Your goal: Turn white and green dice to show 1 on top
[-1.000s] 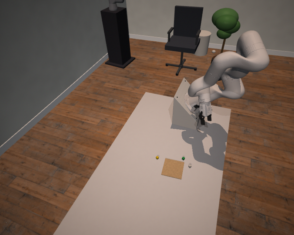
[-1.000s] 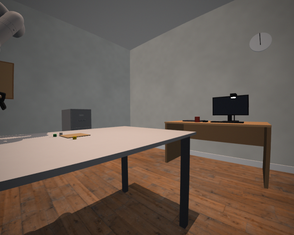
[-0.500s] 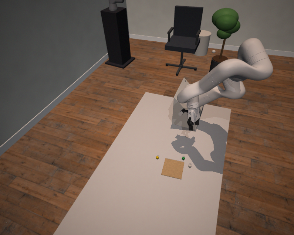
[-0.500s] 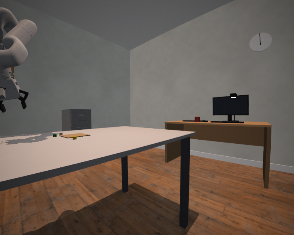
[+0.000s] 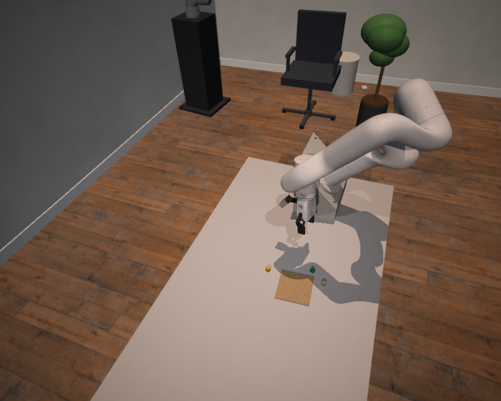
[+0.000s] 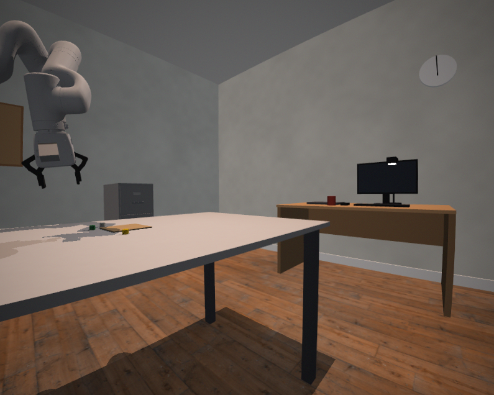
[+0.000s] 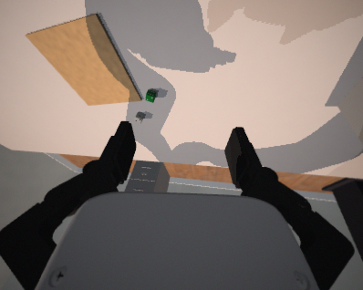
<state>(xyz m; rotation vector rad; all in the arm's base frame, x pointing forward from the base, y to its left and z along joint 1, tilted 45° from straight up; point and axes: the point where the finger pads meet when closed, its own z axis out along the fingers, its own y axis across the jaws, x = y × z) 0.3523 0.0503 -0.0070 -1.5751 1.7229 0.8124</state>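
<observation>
Now: hand 170 mm short of the yellow die, 160 mm above it and 100 mm to the left of it. Round my hand: mat 200 mm ahead, 160 mm below, 40 mm to the left; white die 160 mm below, 140 mm to the left, 130 mm ahead; green die 160 mm below, 90 mm ahead, 80 mm to the left.
</observation>
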